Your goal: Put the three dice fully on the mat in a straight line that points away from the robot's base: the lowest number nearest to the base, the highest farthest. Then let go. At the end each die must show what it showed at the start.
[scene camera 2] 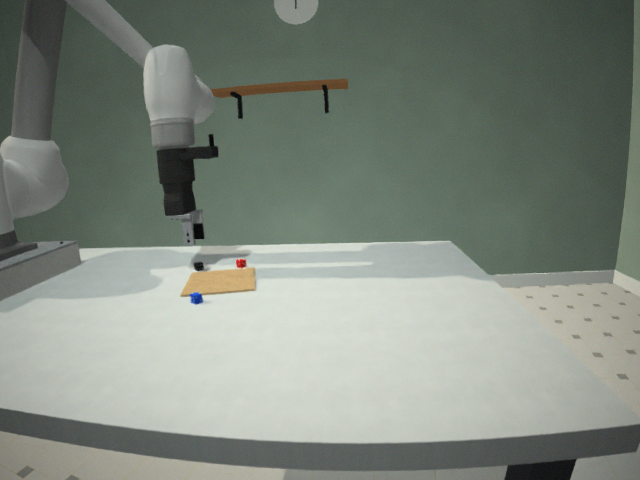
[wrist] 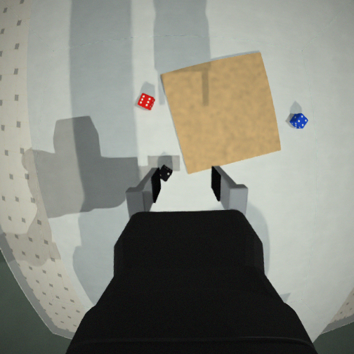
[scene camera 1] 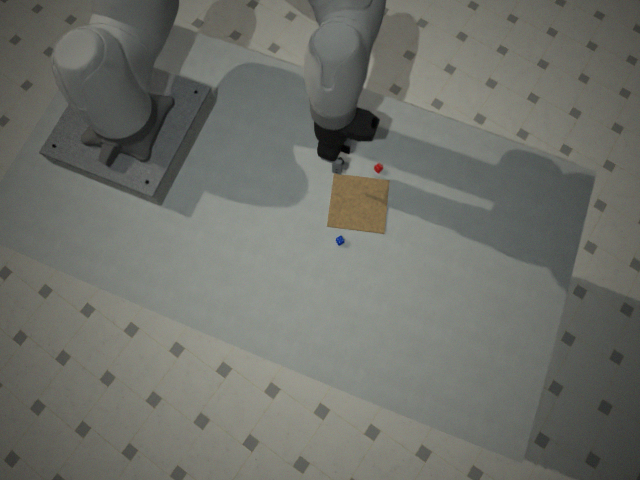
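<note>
The red die lies on the table beside the mat; its upper face appears to show six. The blue die lies off the mat's opposite side; its number is hard to read. The black die lies off the mat near one corner, its number unclear; in scene camera 1 the gripper mostly hides it. The tan square mat bears no die. My gripper is open and empty, above the table near the black die, which shows beside the left finger in the wrist view.
The robot's base stands on a grey block at the left of the table. Shadows of the arm fall across the table and part of the mat. A wooden shelf is on the wall behind.
</note>
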